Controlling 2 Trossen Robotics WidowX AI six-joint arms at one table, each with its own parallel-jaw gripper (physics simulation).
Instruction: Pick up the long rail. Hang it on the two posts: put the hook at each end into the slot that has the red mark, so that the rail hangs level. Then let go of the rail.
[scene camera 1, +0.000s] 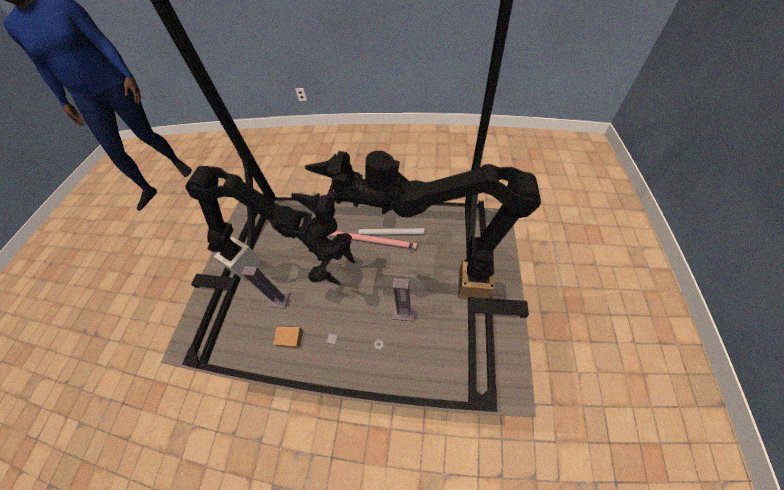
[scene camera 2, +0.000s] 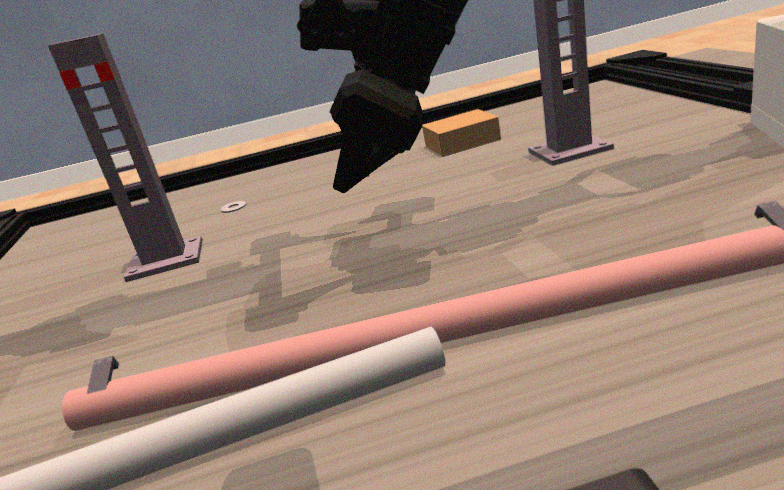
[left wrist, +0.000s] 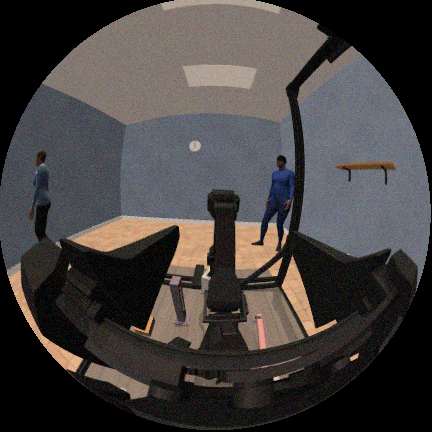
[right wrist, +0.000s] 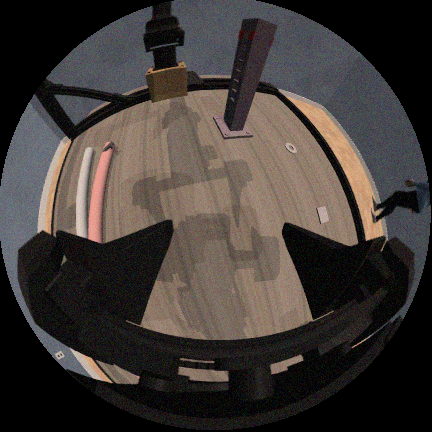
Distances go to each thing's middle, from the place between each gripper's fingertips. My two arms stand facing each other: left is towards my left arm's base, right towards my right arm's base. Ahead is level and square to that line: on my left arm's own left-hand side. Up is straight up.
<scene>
The pink rail (right wrist: 98, 188) is 19 cm behind my right hand, 6 cm below it and 3 cm to the right of it. From my right hand the other things lie so: orange block (scene camera 2: 458, 133) (22 cm ahead, 17 cm to the right, 6 cm below); then white rod (scene camera 2: 154, 447) (22 cm behind, 11 cm to the left, 6 cm below).
I see my left gripper 44 cm above the pink rail, 15 cm past it and 2 cm to the right of it. The rest, counted from my left hand: orange block (44 cm below, 26 cm ahead, 12 cm to the right); white rod (44 cm below, 18 cm behind, 16 cm to the left).
</scene>
